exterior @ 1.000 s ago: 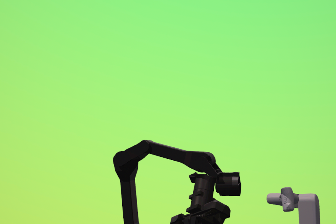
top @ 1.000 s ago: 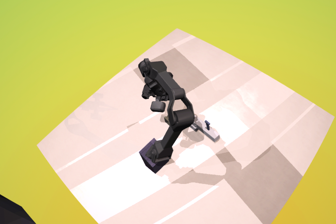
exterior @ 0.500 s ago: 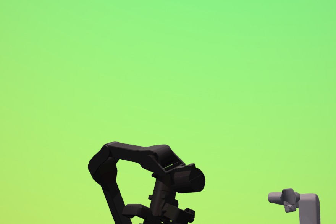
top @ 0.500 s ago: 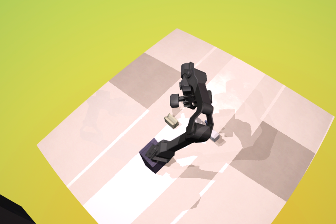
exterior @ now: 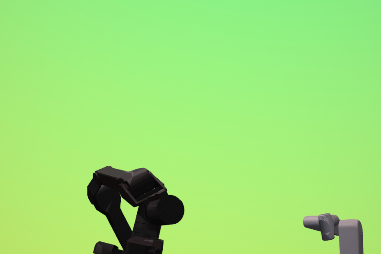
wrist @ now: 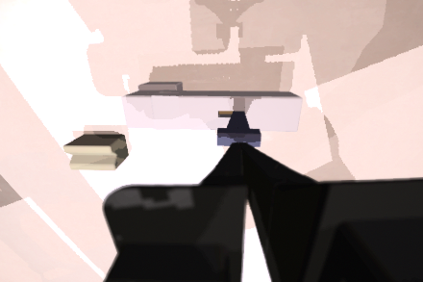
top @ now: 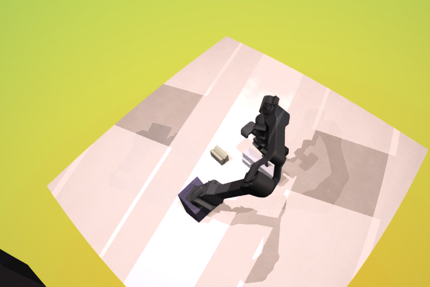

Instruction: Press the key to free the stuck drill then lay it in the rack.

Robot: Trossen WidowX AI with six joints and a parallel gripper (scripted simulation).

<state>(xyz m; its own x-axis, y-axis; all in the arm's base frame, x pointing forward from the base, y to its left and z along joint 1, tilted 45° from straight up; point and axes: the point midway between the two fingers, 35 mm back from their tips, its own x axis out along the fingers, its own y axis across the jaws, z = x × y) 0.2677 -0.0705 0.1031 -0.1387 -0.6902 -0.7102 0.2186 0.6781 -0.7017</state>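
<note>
Now: gripper tip 4 cm above the dark blue key. The rest, counted from my gripper tip: grey block: 1 cm ahead, 2 cm to the left, 10 cm below; drill: 1 cm ahead, 4 cm to the left, 9 cm below.
</note>
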